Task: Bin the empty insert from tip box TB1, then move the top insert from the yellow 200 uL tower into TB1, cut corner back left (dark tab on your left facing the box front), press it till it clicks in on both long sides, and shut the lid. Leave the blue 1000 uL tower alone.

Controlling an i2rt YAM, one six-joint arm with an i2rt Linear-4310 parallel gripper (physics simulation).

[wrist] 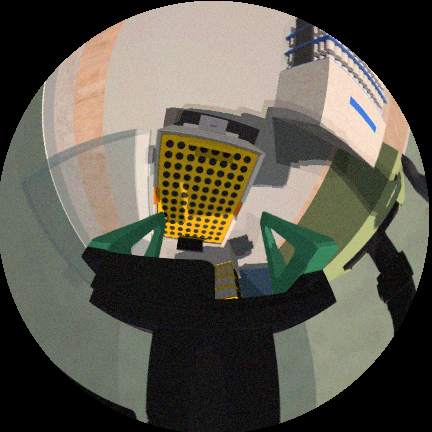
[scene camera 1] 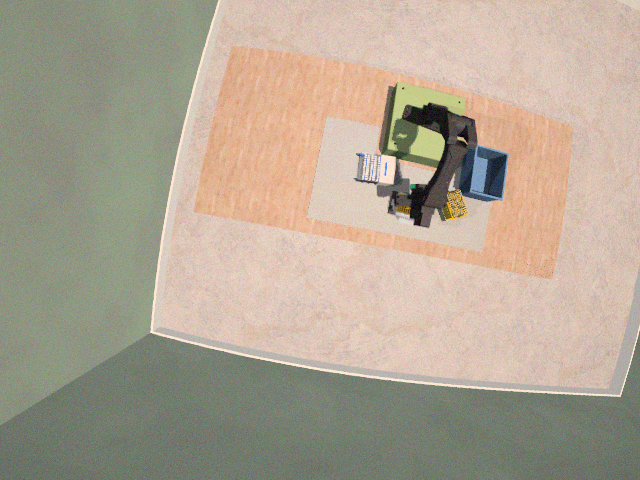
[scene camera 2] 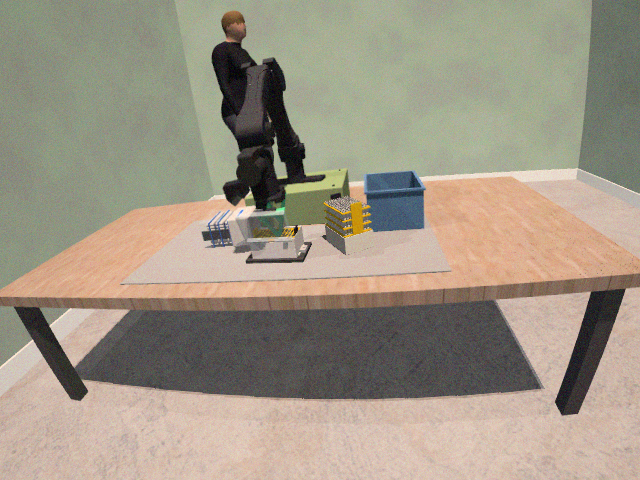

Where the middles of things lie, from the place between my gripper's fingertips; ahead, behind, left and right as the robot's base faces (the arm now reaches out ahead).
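The yellow insert (wrist: 200,181) first: my hand is 2 cm short of it and 1 cm to the left of it. The clear lid (scene camera 2: 260,226) is 4 cm above my hand and 8 cm ahead of it, while the blue bin (scene camera 2: 396,199) is 1 cm below my hand, 24 cm behind it and 28 cm to the left of it.
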